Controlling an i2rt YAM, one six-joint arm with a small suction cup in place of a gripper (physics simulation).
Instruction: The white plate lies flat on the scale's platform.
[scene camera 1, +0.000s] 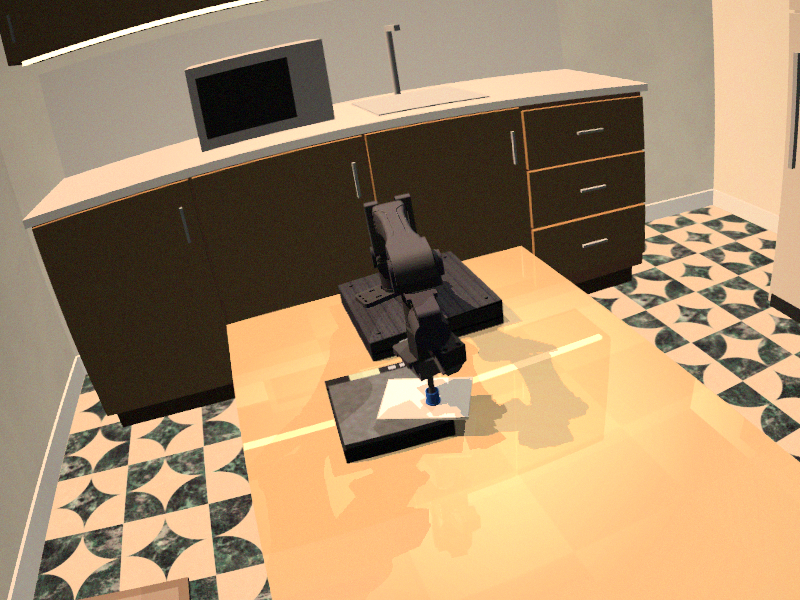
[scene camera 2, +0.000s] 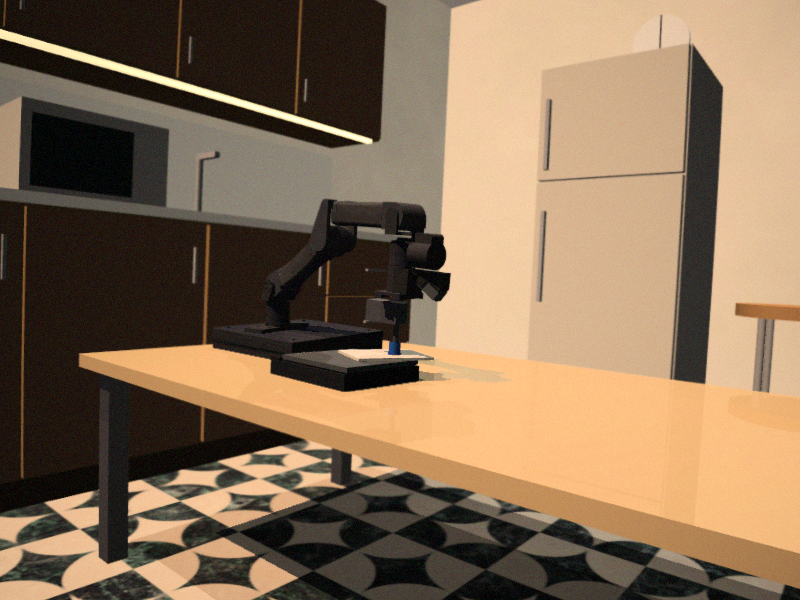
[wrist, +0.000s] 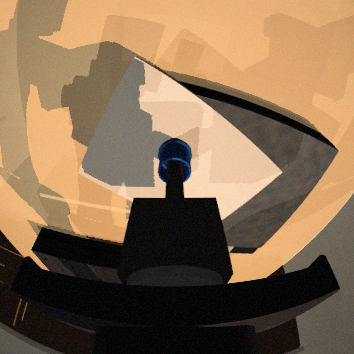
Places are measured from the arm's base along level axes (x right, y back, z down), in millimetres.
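Pixels of known places: hand at its tool point: (scene camera 1: 433, 405) (scene camera 2: 393, 358) (wrist: 174, 148); arm's base at its link origin: (scene camera 2: 277, 328).
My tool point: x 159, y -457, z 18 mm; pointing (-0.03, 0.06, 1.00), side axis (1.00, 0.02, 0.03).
Observation:
For each thing: its middle in the pictures, then the offset to it from my tool point. Level surfaces: height alone.
- white square plate at the middle of its body: (wrist: 179, 169) (scene camera 1: 426, 398) (scene camera 2: 385, 354) dz -7, dx +5, dy +18 mm
- dark scale at the middle of its body: (wrist: 226, 196) (scene camera 1: 385, 405) (scene camera 2: 344, 366) dz +19, dx +66, dy +81 mm
- orange table at its surface level: dz +41 mm
The white square plate (scene camera 1: 401, 404) (scene camera 2: 360, 354) (wrist: 232, 168) hangs from my blue suction cup (scene camera 1: 431, 395) (scene camera 2: 393, 348) (wrist: 174, 159), which presses on its middle. The plate is level over the right part of the dark scale (scene camera 1: 361, 423) (scene camera 2: 342, 373) (wrist: 291, 168), at or just above the platform; I cannot tell if they touch. One side of the plate juts out past the scale's edge, over the table. The scale's left part is bare.
The arm's dark base plate (scene camera 1: 381, 310) (scene camera 2: 291, 336) sits just behind the scale on the orange table (scene camera 1: 581, 483) (scene camera 2: 517, 413). Kitchen cabinets (scene camera 1: 270, 213) stand behind the table and a fridge (scene camera 2: 613, 213) to the right.

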